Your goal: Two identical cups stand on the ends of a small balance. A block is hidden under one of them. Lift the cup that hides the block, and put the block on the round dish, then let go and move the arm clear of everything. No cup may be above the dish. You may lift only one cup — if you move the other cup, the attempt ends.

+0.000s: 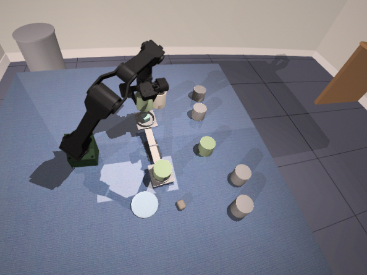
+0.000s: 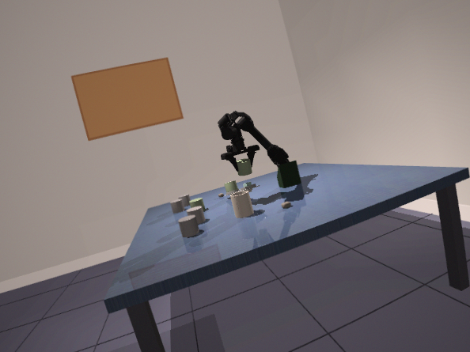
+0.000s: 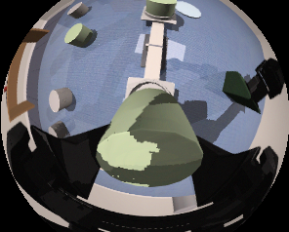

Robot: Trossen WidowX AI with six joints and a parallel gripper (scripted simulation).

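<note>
My gripper tip is 10 mm to the left of the pale green block and 80 mm above it. From my gripper tip the other things lie so: small balance 40 mm ahead, 130 mm to the right, 150 mm below; then balance beam 30 mm ahead, 130 mm to the right, 130 mm below; then beige cup 70 mm ahead, 160 mm to the left, 130 mm below.
</note>
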